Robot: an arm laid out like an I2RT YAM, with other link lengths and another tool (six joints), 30 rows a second.
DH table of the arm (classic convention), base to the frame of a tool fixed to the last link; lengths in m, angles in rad. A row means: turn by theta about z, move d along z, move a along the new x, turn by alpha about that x. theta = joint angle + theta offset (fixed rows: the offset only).
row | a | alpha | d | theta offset
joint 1 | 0.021 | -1.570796 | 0.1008 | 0
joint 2 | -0.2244 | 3.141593 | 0 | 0
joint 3 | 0.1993 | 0 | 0 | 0.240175
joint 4 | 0.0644 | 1.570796 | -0.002 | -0.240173
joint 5 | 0 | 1.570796 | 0.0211 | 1.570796
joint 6 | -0.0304 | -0.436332 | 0.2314 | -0.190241
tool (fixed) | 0 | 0 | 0.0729 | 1.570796
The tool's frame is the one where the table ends.
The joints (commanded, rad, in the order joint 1, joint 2, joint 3, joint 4, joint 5, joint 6), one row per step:
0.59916, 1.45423, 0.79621, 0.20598, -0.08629, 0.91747
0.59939, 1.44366, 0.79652, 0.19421, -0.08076, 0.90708
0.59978, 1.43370, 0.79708, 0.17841, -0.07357, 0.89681
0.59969, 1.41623, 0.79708, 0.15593, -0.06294, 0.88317
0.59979, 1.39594, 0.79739, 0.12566, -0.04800, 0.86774
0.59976, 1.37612, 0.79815, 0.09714, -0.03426, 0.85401
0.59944, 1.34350, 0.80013, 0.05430, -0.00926, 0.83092
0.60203, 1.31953, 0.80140, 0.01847, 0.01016, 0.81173
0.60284, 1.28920, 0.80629, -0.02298, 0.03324, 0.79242
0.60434, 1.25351, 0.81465, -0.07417, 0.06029, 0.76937
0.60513, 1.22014, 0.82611, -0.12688, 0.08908, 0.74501
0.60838, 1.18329, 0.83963, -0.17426, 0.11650, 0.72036
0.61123, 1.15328, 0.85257, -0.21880, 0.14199, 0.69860
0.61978, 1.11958, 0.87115, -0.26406, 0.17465, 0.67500
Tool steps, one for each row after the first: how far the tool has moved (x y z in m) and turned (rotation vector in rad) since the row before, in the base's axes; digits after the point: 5 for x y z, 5 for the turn. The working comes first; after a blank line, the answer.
Tool pose at each row, in the base's axes (x y z in m, rotation vector in rad; the steps are taken from these numbers as rounded here):
0.36297, 0.33345, 0.06534, -0.12917, 2.54573, 0.98691
0.36259, 0.33132, 0.06620, -0.13469, 2.54477, 0.97259
0.36193, 0.32850, 0.06559, -0.13783, 2.54810, 0.95496
0.36117, 0.32408, 0.06586, -0.14070, 2.55011, 0.93124
0.36011, 0.31800, 0.06496, -0.14088, 2.55599, 0.89996
0.35909, 0.31228, 0.06468, -0.14079, 2.56038, 0.87188
0.35855, 0.30258, 0.06572, -0.13964, 2.56203, 0.82514
0.35656, 0.29551, 0.06492, -0.14339, 2.56776, 0.78653
0.35564, 0.28679, 0.06689, -0.14238, 2.56801, 0.74589
0.35416, 0.27652, 0.06971, -0.14258, 2.56806, 0.69799
0.35309, 0.26544, 0.07251, -0.14181, 2.56817, 0.64650
0.35210, 0.25614, 0.07934, -0.14625, 2.55788, 0.60266
0.35080, 0.24709, 0.08395, -0.14872, 2.55265, 0.56047
0.34988, 0.23853, 0.09256, -0.15354, 2.53770, 0.51722

-0.00038, -0.00213, 0.00086, -0.00970, -0.00661, -0.00022
-0.00066, -0.00282, -0.00061, -0.01273, -0.00327, -0.00156
-0.00076, -0.00442, 0.00027, -0.01627, -0.00618, -0.00356
-0.00106, -0.00608, -0.00090, -0.02189, -0.00428, -0.00628
-0.00102, -0.00572, -0.00028, -0.01943, -0.00435, -0.00594
-0.00054, -0.00970, 0.00104, -0.03085, -0.01172, -0.01168
-0.00199, -0.00707, -0.00080, -0.02753, -0.00602, -0.00540
-0.00092, -0.00872, 0.00197, -0.02687, -0.01041, -0.01011
-0.00148, -0.01027, 0.00282, -0.03208, -0.01213, -0.01088
-0.00107, -0.01108, 0.00280, -0.03459, -0.01212, -0.01223
-0.00099, -0.00930, 0.00683, -0.02841, -0.02028, -0.00838
-0.00130, -0.00905, 0.00461, -0.02824, -0.01436, -0.00859
-0.00092, -0.00856, 0.00861, -0.02780, -0.02370, -0.00836

